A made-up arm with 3 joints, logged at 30 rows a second.
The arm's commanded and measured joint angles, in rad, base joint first. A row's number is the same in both.
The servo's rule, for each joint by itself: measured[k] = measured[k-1] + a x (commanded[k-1-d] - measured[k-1]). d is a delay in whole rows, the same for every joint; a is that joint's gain. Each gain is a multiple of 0.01, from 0.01 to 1. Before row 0 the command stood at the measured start. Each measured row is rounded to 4 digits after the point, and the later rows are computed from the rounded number. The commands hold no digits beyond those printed.
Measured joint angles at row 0:
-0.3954 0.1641 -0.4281
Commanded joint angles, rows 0 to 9:
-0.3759 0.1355 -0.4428
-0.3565 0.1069 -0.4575
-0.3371 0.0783 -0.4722
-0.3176 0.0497 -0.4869
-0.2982 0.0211 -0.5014
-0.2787 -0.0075 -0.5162
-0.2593 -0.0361 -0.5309
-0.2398 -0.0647 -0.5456
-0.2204 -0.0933 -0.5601
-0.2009 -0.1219 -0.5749
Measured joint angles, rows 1 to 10:
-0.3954 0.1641 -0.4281
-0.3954 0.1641 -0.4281
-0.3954 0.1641 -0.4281
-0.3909 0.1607 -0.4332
-0.3830 0.1542 -0.4417
-0.3724 0.1451 -0.4524
-0.3598 0.1337 -0.4645
-0.3456 0.1202 -0.4774
-0.3302 0.1049 -0.4910
-0.3139 0.0880 -0.5050
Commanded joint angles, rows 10 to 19:
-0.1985 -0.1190 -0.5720
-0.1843 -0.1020 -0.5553
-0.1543 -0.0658 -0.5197
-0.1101 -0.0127 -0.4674
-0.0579 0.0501 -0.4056
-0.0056 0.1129 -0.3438
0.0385 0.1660 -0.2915
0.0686 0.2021 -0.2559
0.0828 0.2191 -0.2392
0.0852 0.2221 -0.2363
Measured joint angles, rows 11 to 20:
-0.2969 0.0697 -0.5192
-0.2793 0.0501 -0.5335
-0.2613 0.0295 -0.5480
-0.2469 0.0117 -0.5564
-0.2325 -0.0019 -0.5560
-0.2145 -0.0096 -0.5433
-0.1905 -0.0100 -0.5167
-0.1600 -0.0028 -0.4778
-0.1245 0.0111 -0.4309
-0.0870 0.0297 -0.3821

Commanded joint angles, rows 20 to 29:
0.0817 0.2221 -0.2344
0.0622 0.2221 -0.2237
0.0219 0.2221 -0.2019
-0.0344 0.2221 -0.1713
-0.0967 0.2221 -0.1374
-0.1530 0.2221 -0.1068
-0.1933 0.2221 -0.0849
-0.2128 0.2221 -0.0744
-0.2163 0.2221 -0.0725
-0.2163 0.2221 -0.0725
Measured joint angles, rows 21 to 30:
-0.0512 0.0504 -0.3379
-0.0204 0.0706 -0.3034
0.0039 0.0888 -0.2799
0.0218 0.1048 -0.2640
0.0311 0.1189 -0.2499
0.0290 0.1313 -0.2331
0.0144 0.1422 -0.2115
-0.0112 0.1518 -0.1856
-0.0438 0.1602 -0.1580
-0.0782 0.1676 -0.1324

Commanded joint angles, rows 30 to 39:
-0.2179 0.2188 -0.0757
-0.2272 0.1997 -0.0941
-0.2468 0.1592 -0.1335
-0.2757 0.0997 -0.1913
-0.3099 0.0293 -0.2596
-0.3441 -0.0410 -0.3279
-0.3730 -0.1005 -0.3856
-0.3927 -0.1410 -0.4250
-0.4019 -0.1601 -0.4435
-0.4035 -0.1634 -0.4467
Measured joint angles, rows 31 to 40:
-0.1092 0.1741 -0.1121
-0.1338 0.1799 -0.0982
-0.1528 0.1850 -0.0892
-0.1678 0.1891 -0.0845
-0.1815 0.1904 -0.0879
-0.1965 0.1867 -0.1039
-0.2147 0.1763 -0.1345
-0.2366 0.1587 -0.1783
-0.2613 0.1347 -0.2307
-0.2870 0.1065 -0.2849

